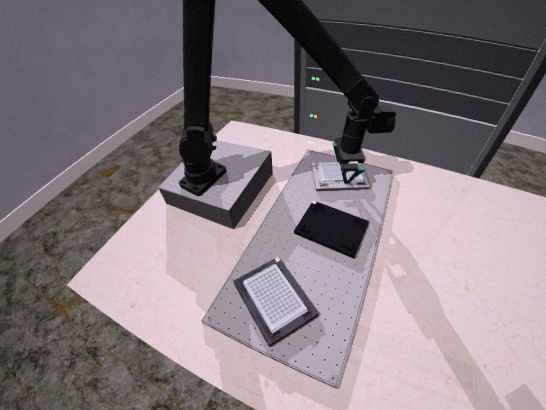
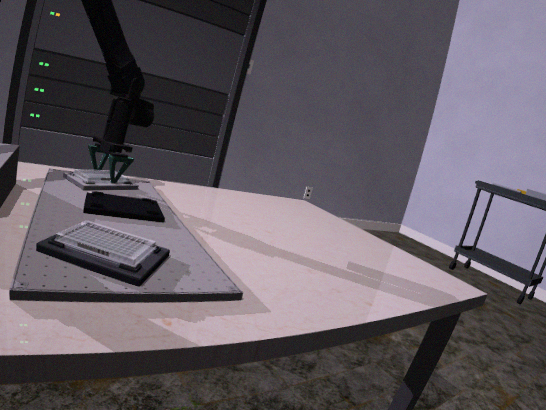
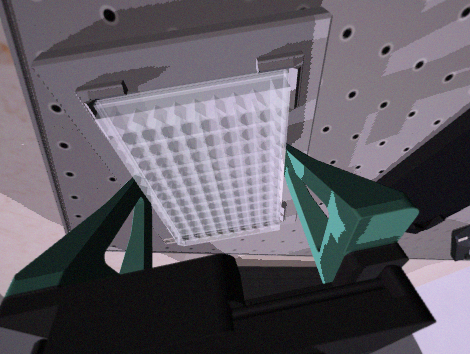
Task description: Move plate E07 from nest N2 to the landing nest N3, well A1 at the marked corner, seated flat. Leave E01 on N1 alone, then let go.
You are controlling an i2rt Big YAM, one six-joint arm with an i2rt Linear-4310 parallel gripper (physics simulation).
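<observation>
A clear 96-well plate, taken as E07 [image 1: 328, 171] [image 2: 90, 175] [image 3: 225, 120], lies in the light grey nest [image 1: 340, 188] [image 3: 190, 50] at the far end; no label is readable. My gripper [image 1: 343, 172] [image 2: 106, 175] [image 3: 212, 165] points down over it, its green fingers shut on the plate's two long sides. The black nest [image 1: 332, 227] [image 2: 125, 206] in the middle is empty, with a small white mark at one corner. The other plate, taken as E01 [image 1: 275, 296] [image 2: 105, 242], lies on the dark grey nest [image 1: 295, 326] [image 2: 90, 265] at the near end, apart from the gripper.
The nests stand on a perforated board [image 1: 280, 220] [image 2: 200, 280] [image 3: 360, 115]. The arm's base stands on a grey block [image 1: 245, 155] beside it. A dark equipment rack [image 1: 400, 120] [image 2: 222, 150] stands behind the table. A cart [image 2: 505, 267] stands off to the right.
</observation>
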